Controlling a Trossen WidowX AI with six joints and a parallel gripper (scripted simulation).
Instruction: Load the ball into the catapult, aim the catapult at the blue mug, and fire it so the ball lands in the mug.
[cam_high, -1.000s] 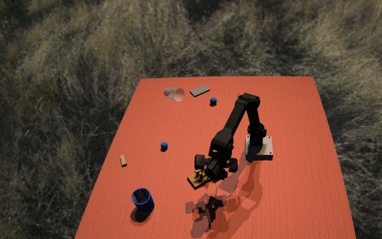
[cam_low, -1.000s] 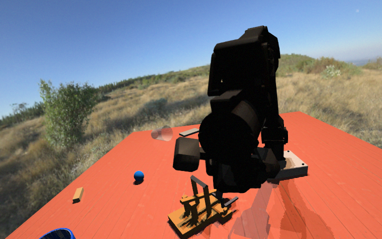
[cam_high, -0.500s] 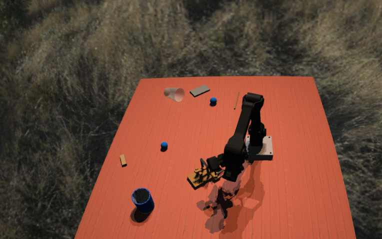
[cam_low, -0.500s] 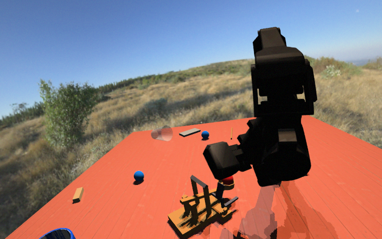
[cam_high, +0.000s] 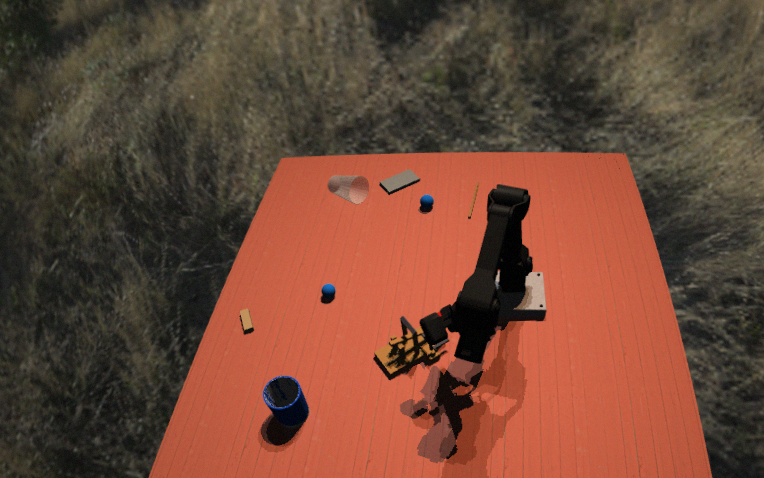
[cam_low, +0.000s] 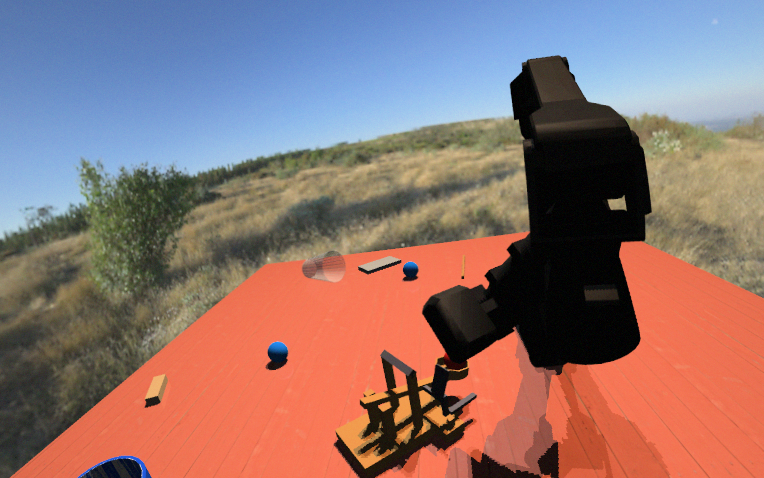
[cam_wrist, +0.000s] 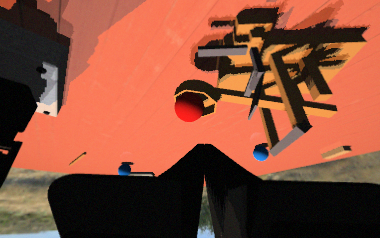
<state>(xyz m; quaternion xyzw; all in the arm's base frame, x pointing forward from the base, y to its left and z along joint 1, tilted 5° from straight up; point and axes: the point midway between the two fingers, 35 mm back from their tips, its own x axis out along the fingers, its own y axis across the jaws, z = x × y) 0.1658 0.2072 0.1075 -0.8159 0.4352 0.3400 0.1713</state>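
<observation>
My gripper tip is now 60 mm above the red ball, 40 mm to the left of it and 20 mm short of it. Also, from my gripper tip: wooden catapult 70 mm below, 60 mm ahead; then blue mug 370 mm ahead, 190 mm to the left, 100 mm below; then small wooden block 560 mm ahead, 120 mm below, 90 mm to the right.
</observation>
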